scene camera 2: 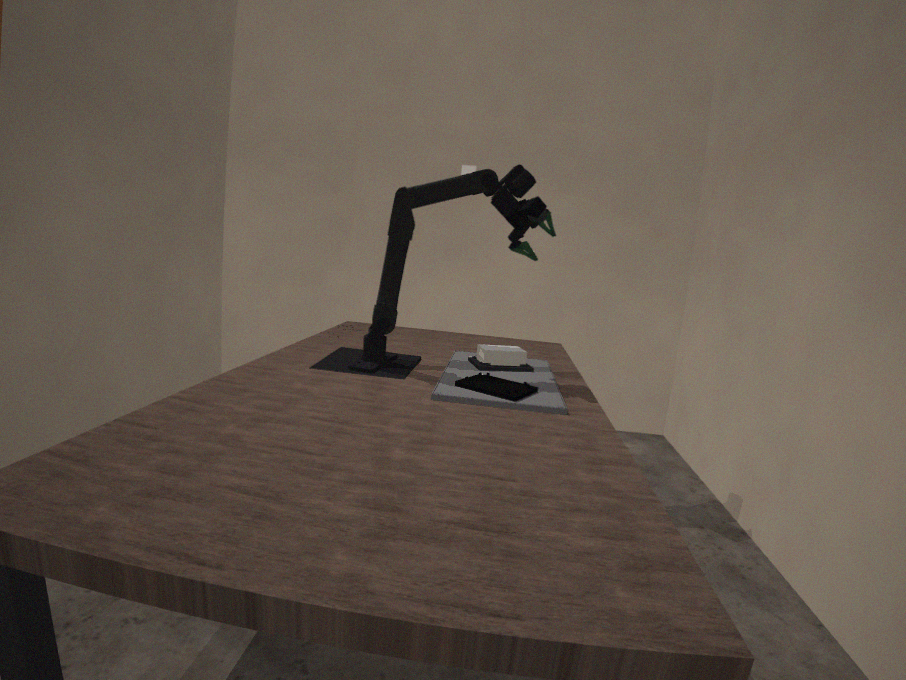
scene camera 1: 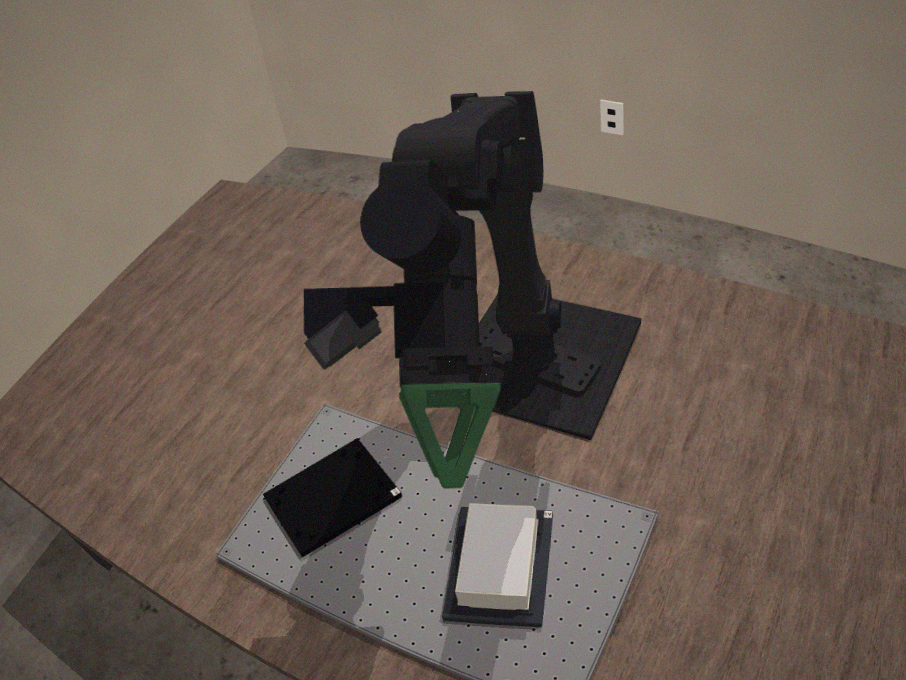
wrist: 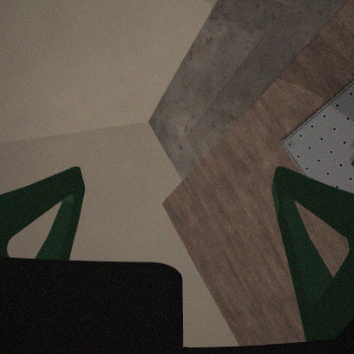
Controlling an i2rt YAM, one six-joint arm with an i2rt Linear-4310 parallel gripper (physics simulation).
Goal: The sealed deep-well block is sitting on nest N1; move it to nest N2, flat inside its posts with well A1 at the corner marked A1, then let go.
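Places are measured from the arm's base along level axes (x back, y left, z down), in millimetres.
Pixels of known places: gripper, between the fingertips: (scene camera 2: 545,248) (scene camera 1: 447,482) (wrist: 177,176); arm's base, origin of its link: (scene camera 2: 373,362) (scene camera 1: 535,360).
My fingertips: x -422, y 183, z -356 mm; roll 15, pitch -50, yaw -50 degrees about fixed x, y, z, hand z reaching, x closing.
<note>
Ahead of a thing's pixels: the offset from my fingertips to its middle. "spot": to the spot under its first point. Level surfaces: height alone.
The sealed deep-well block @(dz +316, dx +90, dy -38 mm) (scene camera 1: 493,552) (scene camera 2: 502,356) is pale and lies flat on dark nest N1 (scene camera 1: 543,578) (scene camera 2: 512,368); its well A1 cannot be made out. Nest N2 @(dz +338, dx +61, dy -294 mm) (scene camera 1: 332,497) (scene camera 2: 497,386) is a black plate, turned at an angle and bare, with small posts showing in scene camera 2. A small white tag @(spot: dz +337, dx +112, dy -217 mm) (scene camera 1: 395,491) sits at its right corner, its print unclear. My gripper (scene camera 1: 452,480) (scene camera 2: 545,247) (wrist: 177,176) is open and empty, high above the board. In scene camera 1 one finger hides the other. Neither block nor nests can be recognised in the wrist view.
Both nests stand on a grey perforated board @(dz +355, dx +75, dy -136 mm) (scene camera 1: 600,541) (scene camera 2: 443,392) (wrist: 320,142) on the wooden table @(dz +362 mm) (scene camera 1: 731,439) (scene camera 2: 365,475) (wrist: 225,225). The arm's black base plate (scene camera 1: 607,344) (scene camera 2: 332,358) lies behind the board. Another white tag @(spot: dz +337, dx +181, dy -22 mm) (scene camera 1: 547,514) marks a corner of nest N1.
</note>
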